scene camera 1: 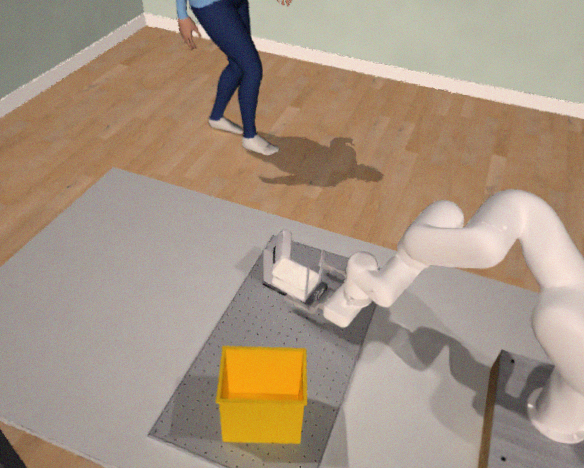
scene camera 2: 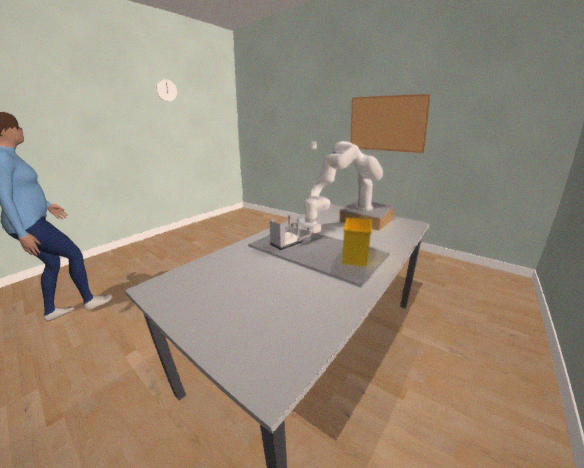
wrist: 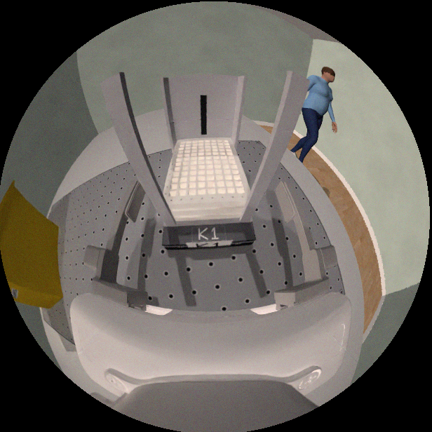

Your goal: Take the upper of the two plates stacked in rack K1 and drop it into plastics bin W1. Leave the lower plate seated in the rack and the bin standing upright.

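Places are measured from the arm's base along level axes (x ahead, y left, z up), in metres.
Pixels of known places: end effector, tool point: (scene camera 1: 310, 282) (scene camera 2: 291, 234); arm's base, origin of the base link: (scene camera 1: 557, 415) (scene camera 2: 364, 208).
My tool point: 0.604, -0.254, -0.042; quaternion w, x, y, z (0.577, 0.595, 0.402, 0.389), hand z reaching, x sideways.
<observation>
Ahead of a thing's pixels: the offset from my tool point to its middle, as dx, dy, dz. Level surfaces: height alone.
Rack K1 {+0.043, -0.011, +0.032} (scene camera 1: 268, 266) (scene camera 2: 277, 233) (wrist: 172, 235) stands upright on the perforated board. The white upper plate {+0.052, -0.014, -0.002} (scene camera 1: 296, 272) (scene camera 2: 289, 238) (wrist: 206, 172) lies level between the rack's posts, its wells facing up. The lower plate (wrist: 209, 214) is directly beneath it, seen as a band at the front. My gripper (scene camera 1: 318, 294) (wrist: 210, 201) is wide open and empty at the rack's label end; in the wrist view its fingers show on either side of the rack and plates, apart from them. Plastics bin W1 {+0.019, +0.391, +0.048} (scene camera 1: 262, 421) (scene camera 2: 356, 248) (wrist: 31, 245) is yellow, open-topped and upright.
The rack and bin stand at opposite ends of the perforated board {dz -0.042} (scene camera 1: 265, 330) (scene camera 2: 325, 255) on the grey table {dz -0.055} (scene camera 1: 125, 280) (scene camera 2: 250, 325). Tall corner posts rise around the plates. The arm's base stands on a raised block (scene camera 2: 385, 218). A person (scene camera 1: 240, 70) (scene camera 2: 25, 200) (wrist: 316, 107) stands beyond the table.
</observation>
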